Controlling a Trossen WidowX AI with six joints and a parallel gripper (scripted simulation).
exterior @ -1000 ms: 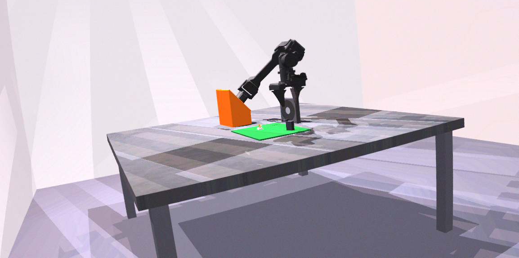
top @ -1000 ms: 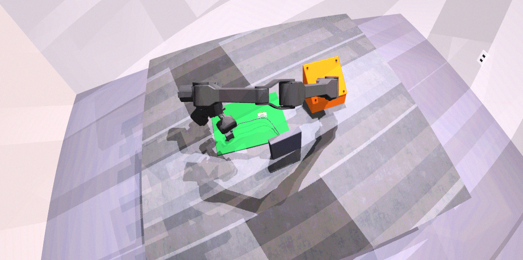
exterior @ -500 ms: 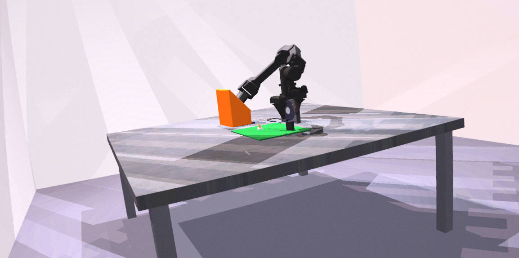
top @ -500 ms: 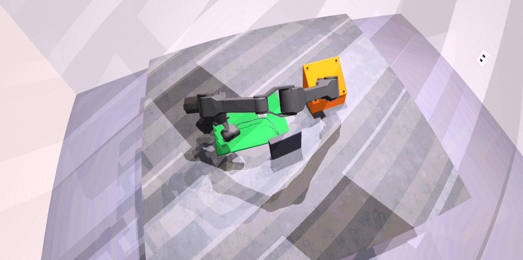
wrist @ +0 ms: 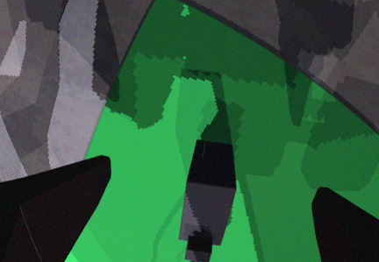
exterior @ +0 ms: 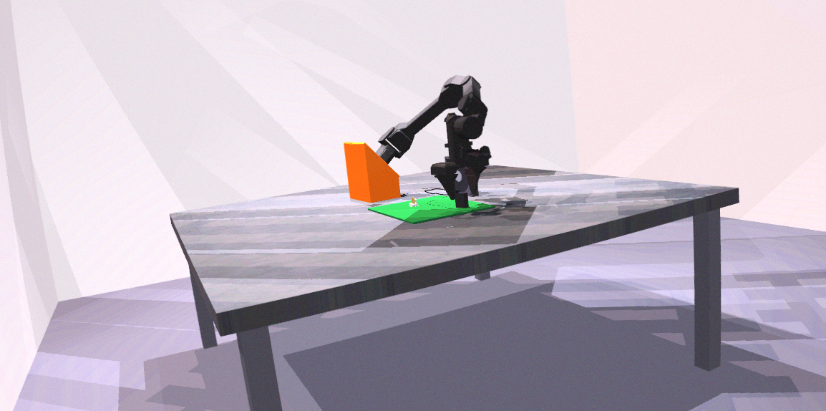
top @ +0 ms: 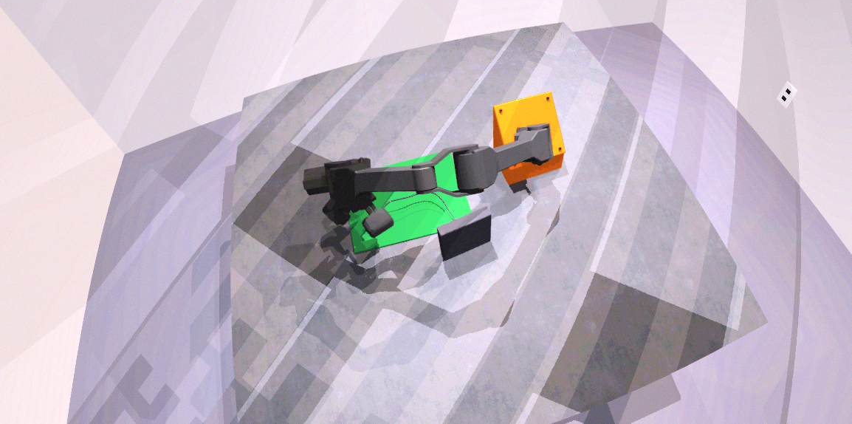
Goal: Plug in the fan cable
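Right now the black fan plug is 1 cm behind my gripper tip and 1 cm below it. Also, from my gripper tip: green board: 9 cm behind, 7 cm to the right, 5 cm below; then fan: 22 cm behind, 9 cm to the left, 3 cm above.
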